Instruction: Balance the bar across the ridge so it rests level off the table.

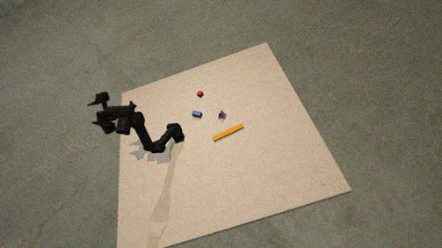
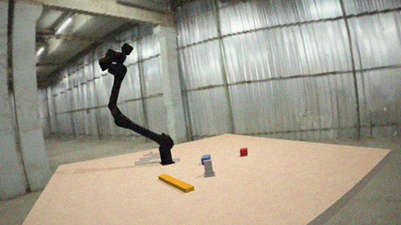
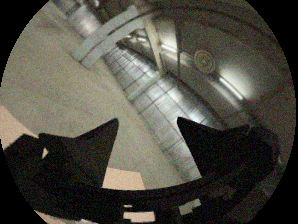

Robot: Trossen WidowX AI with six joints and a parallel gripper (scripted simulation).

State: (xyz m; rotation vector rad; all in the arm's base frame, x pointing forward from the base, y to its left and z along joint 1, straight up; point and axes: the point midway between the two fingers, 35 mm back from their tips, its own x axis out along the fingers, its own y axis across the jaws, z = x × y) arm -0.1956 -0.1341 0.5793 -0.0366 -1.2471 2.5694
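Now: the orange bar 560 mm ahead of my gripper tip, 40 mm to the left of it and 570 mm below it. The rest, counted from my gripper tip: small red cube 440 mm ahead, 440 mm to the left, 570 mm below; then blue block 390 mm ahead, 270 mm to the left, 570 mm below.
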